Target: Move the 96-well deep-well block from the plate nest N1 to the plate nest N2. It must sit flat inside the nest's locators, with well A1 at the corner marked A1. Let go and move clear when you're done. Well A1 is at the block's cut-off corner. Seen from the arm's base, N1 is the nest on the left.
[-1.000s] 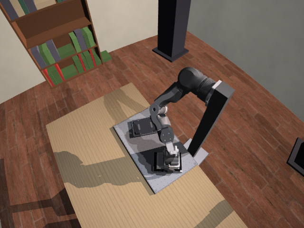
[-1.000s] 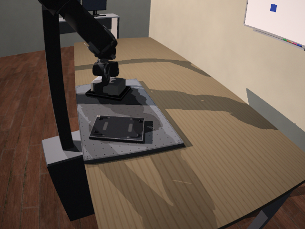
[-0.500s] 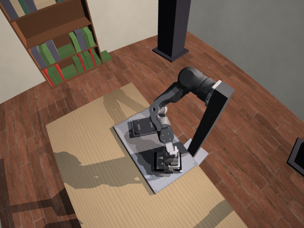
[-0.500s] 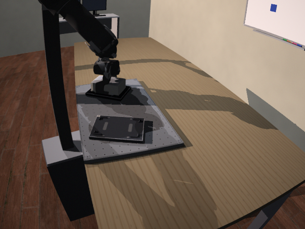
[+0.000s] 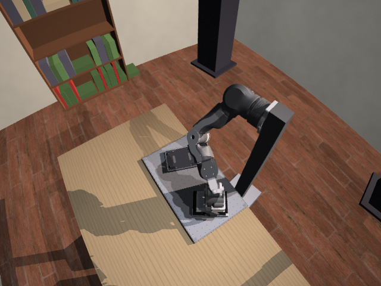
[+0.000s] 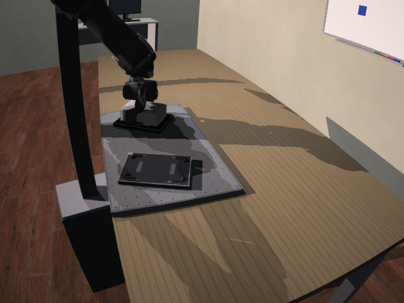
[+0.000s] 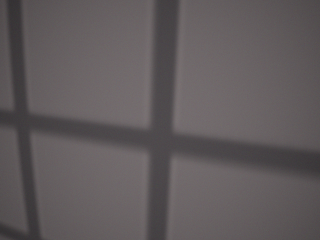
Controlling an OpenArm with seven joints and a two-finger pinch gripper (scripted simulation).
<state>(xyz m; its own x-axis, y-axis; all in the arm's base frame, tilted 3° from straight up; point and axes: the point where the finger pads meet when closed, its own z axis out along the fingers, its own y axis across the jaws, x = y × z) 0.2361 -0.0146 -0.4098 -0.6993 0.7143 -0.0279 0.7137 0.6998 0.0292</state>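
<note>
The deep-well block lies 20 mm above my hand.
</note>
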